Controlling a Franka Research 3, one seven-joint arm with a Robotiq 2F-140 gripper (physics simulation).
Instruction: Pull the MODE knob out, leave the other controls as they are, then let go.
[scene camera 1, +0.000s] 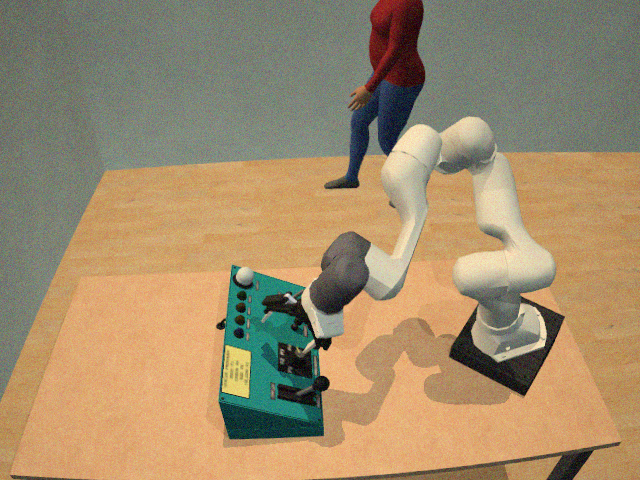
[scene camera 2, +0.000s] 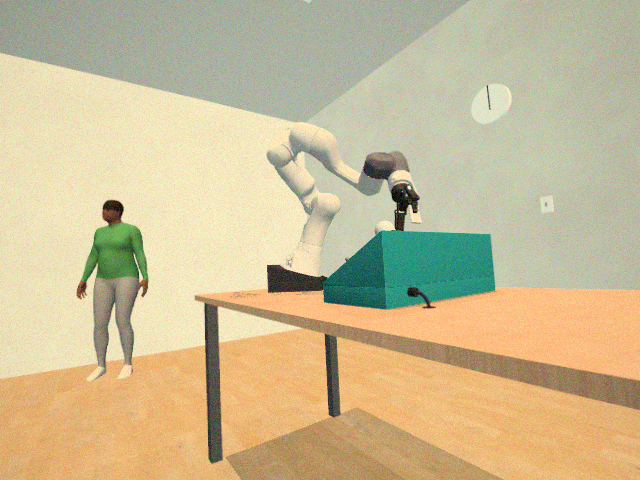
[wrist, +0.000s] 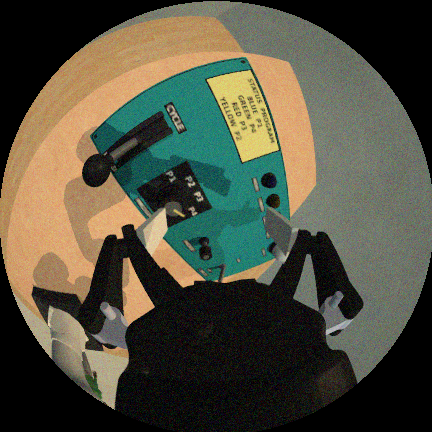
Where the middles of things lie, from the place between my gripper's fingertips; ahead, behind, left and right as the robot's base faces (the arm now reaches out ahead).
Now: hand 9 cm above the teal console (scene camera 1: 257, 384), 6 cm short of it and 4 cm to the left of it. The rest, counted from my hand: cycle lever (wrist: 96, 168) 13 cm to the left, 7 cm behind, 6 cm below.
